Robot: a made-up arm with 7 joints.
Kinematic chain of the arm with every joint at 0, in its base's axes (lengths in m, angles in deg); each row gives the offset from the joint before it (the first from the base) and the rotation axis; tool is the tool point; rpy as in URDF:
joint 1: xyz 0 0 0.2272 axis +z
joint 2: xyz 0 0 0 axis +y
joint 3: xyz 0 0 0.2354 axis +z
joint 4: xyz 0.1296 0 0 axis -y
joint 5: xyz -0.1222 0 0.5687 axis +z
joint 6: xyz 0 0 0 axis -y
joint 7: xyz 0.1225 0 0 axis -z
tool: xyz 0 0 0 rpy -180 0 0
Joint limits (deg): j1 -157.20..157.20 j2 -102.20..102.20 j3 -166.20..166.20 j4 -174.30..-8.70 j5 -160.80..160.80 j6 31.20..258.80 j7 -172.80..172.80
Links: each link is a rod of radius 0.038 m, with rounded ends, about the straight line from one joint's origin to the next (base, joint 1, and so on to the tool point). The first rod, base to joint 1, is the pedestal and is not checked.
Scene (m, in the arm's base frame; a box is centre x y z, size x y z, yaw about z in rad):
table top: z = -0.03
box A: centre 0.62 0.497 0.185 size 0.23 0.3 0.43 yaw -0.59
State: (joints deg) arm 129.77 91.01 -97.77 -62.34 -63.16 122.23 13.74
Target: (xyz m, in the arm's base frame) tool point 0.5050 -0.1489 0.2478
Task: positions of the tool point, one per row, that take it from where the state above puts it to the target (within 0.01 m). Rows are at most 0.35 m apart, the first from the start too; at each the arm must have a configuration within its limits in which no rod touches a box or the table.
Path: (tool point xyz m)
1: 0.1262 0.8995 0.3505
2: 0.1426 0.8261 0.4766
3: 0.1169 0.7231 0.6002
4: 0.3696 0.5583 0.5870
5: 0.5160 0.3246 0.5544
6: 0.5467 0.0794 0.5101
7: 0.5644 0.0280 0.4348
8: 0.5645 -0.0257 0.3606
9: 0.5447 -0.0845 0.2955
10: 0.5050 -0.1489 0.2478

